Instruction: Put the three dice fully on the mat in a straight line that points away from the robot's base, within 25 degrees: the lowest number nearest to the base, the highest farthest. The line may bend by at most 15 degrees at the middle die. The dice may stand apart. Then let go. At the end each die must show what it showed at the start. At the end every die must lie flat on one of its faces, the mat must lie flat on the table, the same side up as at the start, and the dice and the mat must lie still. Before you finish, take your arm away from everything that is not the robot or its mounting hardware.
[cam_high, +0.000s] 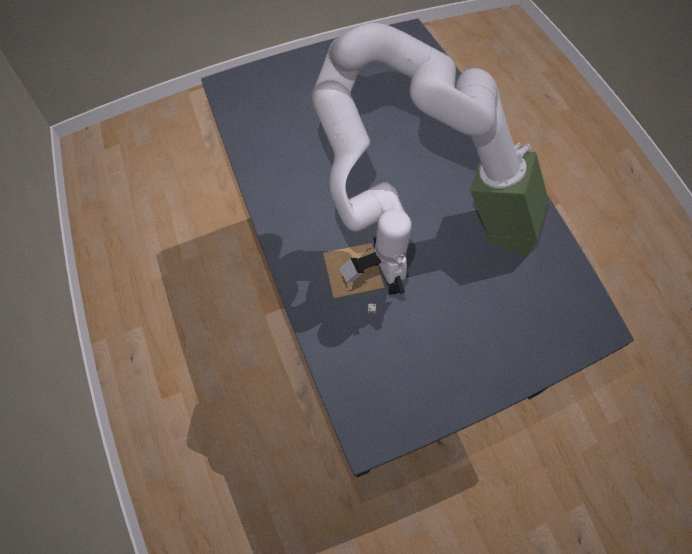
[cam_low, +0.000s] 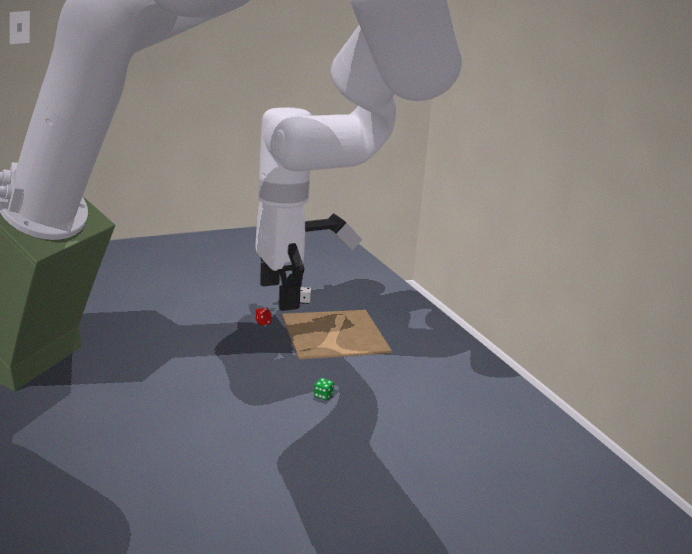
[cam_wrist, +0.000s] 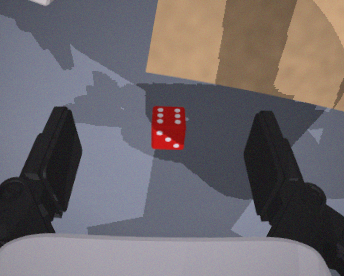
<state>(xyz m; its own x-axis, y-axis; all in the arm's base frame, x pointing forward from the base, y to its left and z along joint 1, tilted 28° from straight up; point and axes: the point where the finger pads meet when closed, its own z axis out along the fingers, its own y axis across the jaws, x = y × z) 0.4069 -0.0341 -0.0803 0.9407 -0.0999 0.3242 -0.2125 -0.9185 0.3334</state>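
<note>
The red die is 3 cm behind my hand and 4 cm below it. The rest, counted from my hand: mat (5 cm ahead, 8 cm to the right, 5 cm below); white die (8 cm ahead, 4 cm to the left, 4 cm below); green die (7 cm behind, 22 cm to the right, 4 cm below).
</note>
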